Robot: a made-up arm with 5 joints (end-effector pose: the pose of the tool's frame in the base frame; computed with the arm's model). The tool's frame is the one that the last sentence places.
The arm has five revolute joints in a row. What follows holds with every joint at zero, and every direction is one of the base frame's.
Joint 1 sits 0.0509 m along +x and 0.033 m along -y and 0.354 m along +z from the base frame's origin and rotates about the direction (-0.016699, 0.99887, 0.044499), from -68.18 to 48.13 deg.
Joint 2 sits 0.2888 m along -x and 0.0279 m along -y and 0.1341 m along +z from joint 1 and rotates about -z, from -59.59 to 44.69 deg.
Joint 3 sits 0.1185 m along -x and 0.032 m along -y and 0.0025 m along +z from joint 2 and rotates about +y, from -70.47 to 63.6 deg.
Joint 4 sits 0.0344 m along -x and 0.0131 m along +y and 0.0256 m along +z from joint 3 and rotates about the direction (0.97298, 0.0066, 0.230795), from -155.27 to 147.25 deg.
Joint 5 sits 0.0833 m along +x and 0.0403 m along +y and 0.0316 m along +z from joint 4 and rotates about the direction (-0.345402, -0.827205, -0.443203), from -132.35 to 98.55 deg.
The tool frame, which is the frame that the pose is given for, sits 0.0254 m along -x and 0.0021 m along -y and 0.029 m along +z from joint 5; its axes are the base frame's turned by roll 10.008, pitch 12.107 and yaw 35.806 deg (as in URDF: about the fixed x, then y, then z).
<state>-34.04 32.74 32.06 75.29 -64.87</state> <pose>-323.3 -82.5 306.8 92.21 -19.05 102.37</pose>
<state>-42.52 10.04 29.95 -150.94 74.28</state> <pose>-323.1 -98.6 180.4 -176.30 6.81 -2.37</pose>
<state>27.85 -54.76 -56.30 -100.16 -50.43</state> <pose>-171.2 -131.2 704.3 -23.18 28.65 27.95</pose>
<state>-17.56 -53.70 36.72 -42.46 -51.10</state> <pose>-311.2 -66.0 401.0 -43.59 85.28 54.31</pose>
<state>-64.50 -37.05 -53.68 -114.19 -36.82</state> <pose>-281.0 -80.1 105.2 -28.48 -60.09 -39.17</pose>
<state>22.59 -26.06 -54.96 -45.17 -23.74</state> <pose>-267.5 -94.5 709.5 -16.03 6.02 39.23</pose>
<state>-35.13 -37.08 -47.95 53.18 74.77</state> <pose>-429.0 -147.6 265.5 41.63 -104.66 47.43</pose>
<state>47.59 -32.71 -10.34 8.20 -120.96</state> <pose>-12.6 -85.0 744.2 -73.00 -110.20 -78.80</pose>
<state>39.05 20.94 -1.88 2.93 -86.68</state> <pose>-69.6 -46.9 735.1 85.37 95.17 35.64</pose>
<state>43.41 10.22 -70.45 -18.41 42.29</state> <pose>-151.5 -0.4 776.7 -45.46 -37.26 1.55</pose>
